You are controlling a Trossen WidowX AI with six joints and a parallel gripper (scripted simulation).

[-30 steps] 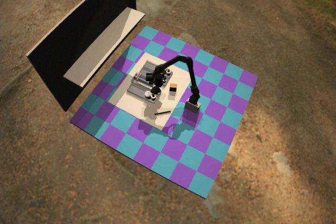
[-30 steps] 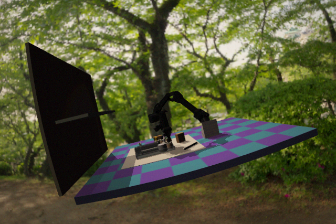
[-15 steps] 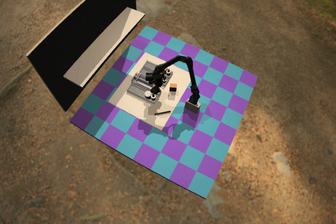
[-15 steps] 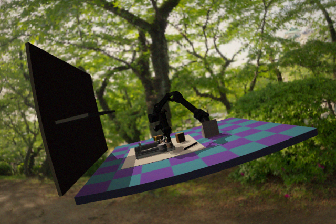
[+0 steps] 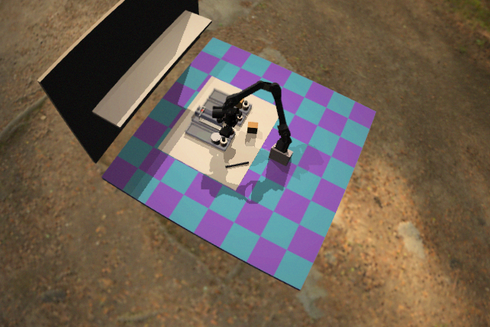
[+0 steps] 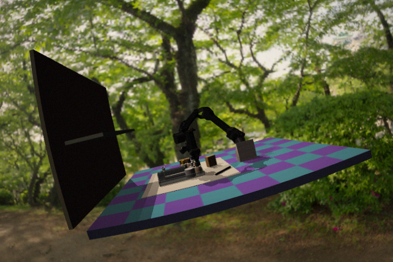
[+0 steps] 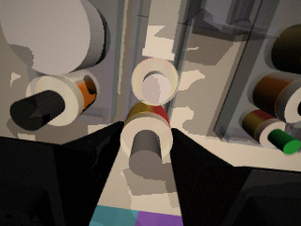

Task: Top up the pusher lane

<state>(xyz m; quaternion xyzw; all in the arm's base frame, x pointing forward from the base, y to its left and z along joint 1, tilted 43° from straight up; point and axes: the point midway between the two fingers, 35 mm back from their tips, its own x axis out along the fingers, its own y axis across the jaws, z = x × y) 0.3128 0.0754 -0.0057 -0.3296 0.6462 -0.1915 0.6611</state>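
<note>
The orange-topped box lies 90 mm behind my gripper tip, 110 mm to the right of it and 30 mm below it. The rest, counted from my gripper tip: black stick 150 mm behind, 140 mm to the left, 50 mm below; clear-walled sprung lane 150 mm ahead, 40 mm below.
</note>
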